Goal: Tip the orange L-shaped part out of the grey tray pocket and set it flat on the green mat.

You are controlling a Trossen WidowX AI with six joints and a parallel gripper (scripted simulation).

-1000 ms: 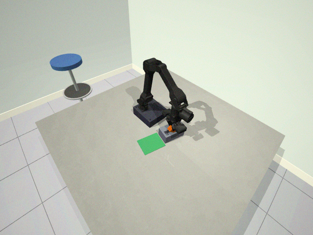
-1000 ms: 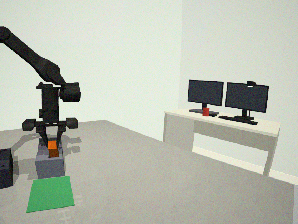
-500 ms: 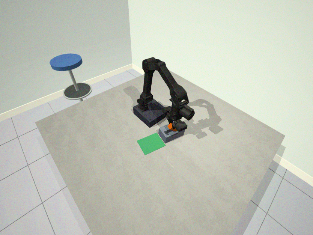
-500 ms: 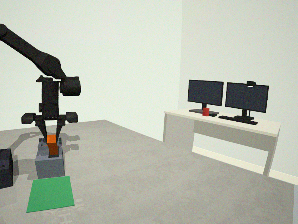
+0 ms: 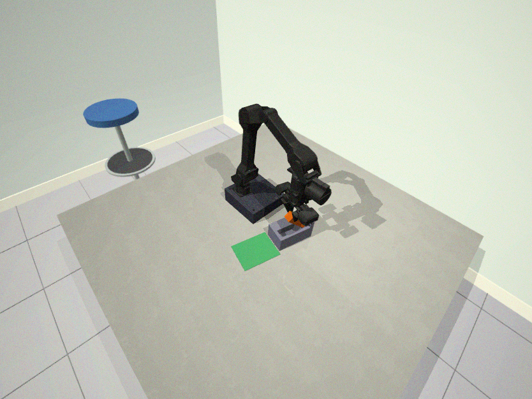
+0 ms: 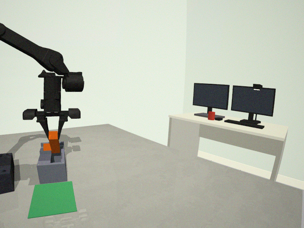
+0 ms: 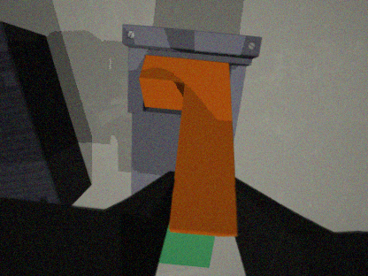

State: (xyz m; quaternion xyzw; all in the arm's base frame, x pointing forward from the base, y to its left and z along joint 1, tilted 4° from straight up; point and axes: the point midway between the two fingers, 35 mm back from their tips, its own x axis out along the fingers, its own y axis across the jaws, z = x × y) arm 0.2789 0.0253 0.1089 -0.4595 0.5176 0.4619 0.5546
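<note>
Now: the green mat 140 mm to the right of my gripper tip, 140 mm below it and 30 mm behind it. Round my gripper tip: orange l-shaped part (30 mm to the left, 30 mm below, 10 mm behind).
</note>
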